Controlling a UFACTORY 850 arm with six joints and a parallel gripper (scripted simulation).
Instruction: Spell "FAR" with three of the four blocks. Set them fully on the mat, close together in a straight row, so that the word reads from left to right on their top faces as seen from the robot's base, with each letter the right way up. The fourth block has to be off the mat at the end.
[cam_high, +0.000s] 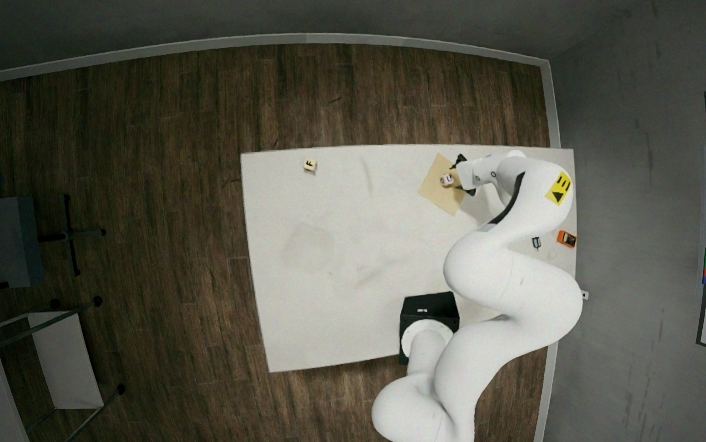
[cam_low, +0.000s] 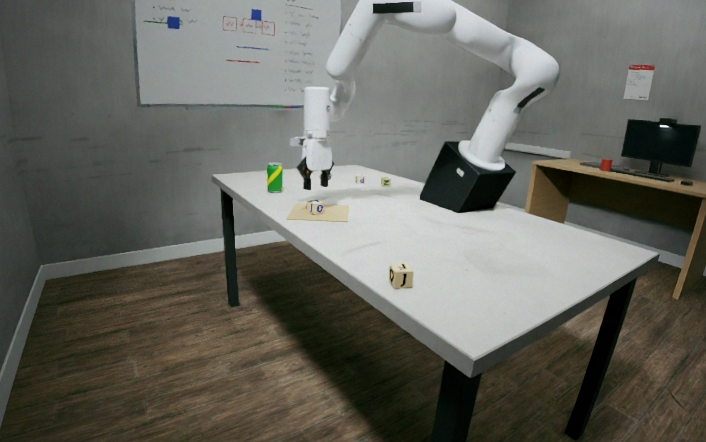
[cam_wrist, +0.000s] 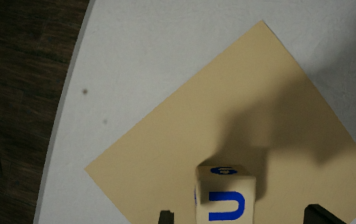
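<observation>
Right now my hand is 2 cm past the tan mat, 1 cm to the left of it and 10 cm above it. Also, from my hand: yellow can 7 cm behind, 37 cm to the right, 4 cm below; dark object 43 cm behind, 46 cm to the right, 9 cm below; small orange object 48 cm behind, 70 cm to the right, 9 cm below.
</observation>
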